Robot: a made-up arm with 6 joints.
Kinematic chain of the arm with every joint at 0, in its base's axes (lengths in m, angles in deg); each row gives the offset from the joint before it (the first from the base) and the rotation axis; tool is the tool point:
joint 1: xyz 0 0 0.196 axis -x
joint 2: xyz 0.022 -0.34 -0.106 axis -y
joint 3: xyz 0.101 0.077 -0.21 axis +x
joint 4: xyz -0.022 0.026 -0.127 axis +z
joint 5: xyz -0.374 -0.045 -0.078 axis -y
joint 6: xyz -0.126 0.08 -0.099 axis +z
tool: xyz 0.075 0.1 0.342
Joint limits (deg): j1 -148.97..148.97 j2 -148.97..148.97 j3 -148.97..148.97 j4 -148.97..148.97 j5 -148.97..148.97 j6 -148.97..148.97
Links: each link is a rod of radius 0.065 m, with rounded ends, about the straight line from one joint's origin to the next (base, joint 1, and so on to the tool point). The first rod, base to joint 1, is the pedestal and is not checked.
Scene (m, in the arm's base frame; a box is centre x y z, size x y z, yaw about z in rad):
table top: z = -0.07
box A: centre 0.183 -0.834 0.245 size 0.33 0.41 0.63 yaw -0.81
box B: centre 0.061 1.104 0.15 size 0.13 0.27 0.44 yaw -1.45
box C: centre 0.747 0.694 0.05 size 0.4 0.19 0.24 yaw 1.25
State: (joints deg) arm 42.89 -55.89 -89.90 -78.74 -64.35 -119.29
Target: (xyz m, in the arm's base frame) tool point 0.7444 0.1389 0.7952
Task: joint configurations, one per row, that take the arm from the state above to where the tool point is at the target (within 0.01 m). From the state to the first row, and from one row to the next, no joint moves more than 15 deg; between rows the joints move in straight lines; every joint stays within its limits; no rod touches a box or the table.
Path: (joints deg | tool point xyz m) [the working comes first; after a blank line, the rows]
Joints at the target: 130.73 44.65 -123.20 -131.46 13.98 -148.97
Straight joint move there: touches box A.

1: 55.00 -48.61 -93.79 -81.98 -54.97 -118.85 | -0.3276 -0.4690 0.2126
2: 67.12 -41.34 -97.68 -85.22 -45.58 -118.42 | -0.3107 -0.5272 0.2791
3: 79.23 -34.06 -101.57 -88.46 -36.20 -117.98 | -0.2769 -0.5811 0.3831
4: 91.34 -26.79 -105.45 -91.71 -26.82 -117.55 | -0.2231 -0.6085 0.5256
5: 103.46 -19.51 -109.34 -94.95 -17.43 -117.11 | -0.1478 -0.5860 0.6963
6: 108.91 -6.68 -112.11 -102.25 -11.15 -123.48 | 0.0320 -0.5862 0.8027
7: 114.37 6.15 -114.89 -109.55 -4.87 -129.86 | 0.2403 -0.5086 0.8914
8: 119.82 18.98 -117.66 -116.86 1.41 -136.23 | 0.4502 -0.3499 0.9336
9: 125.28 31.81 -120.43 -124.16 7.70 -142.60 | 0.6289 -0.1239 0.9054
10: 130.73 44.65 -123.20 -131.46 13.98 -148.97 | 0.7444 0.1389 0.7952

